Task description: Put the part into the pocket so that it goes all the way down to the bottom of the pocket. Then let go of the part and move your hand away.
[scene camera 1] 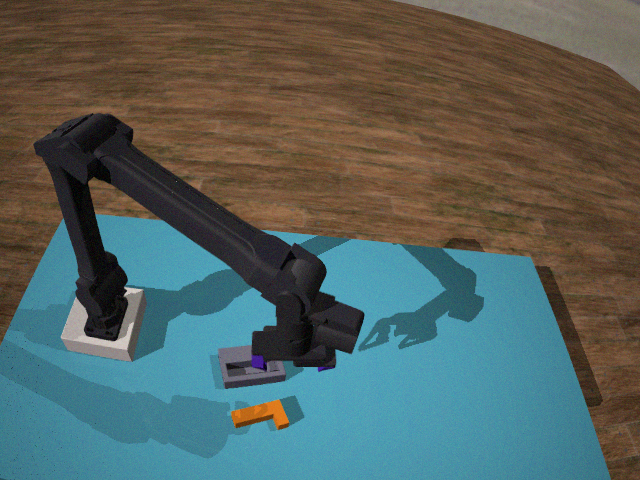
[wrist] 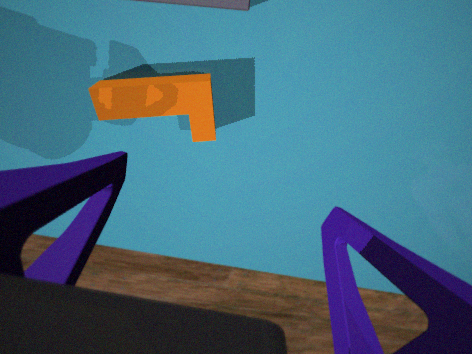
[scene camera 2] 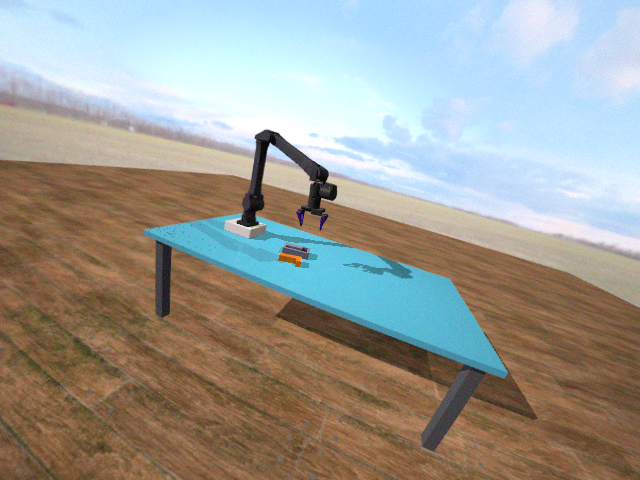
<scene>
My gripper [scene camera 1: 292, 368] is open, holding nothing. Also in view: an orange L-shaped block [scene camera 1: 273, 410].
The orange L-shaped block is seen too in the wrist view [wrist: 185, 94]. My gripper also shows in the wrist view [wrist: 233, 192].
</scene>
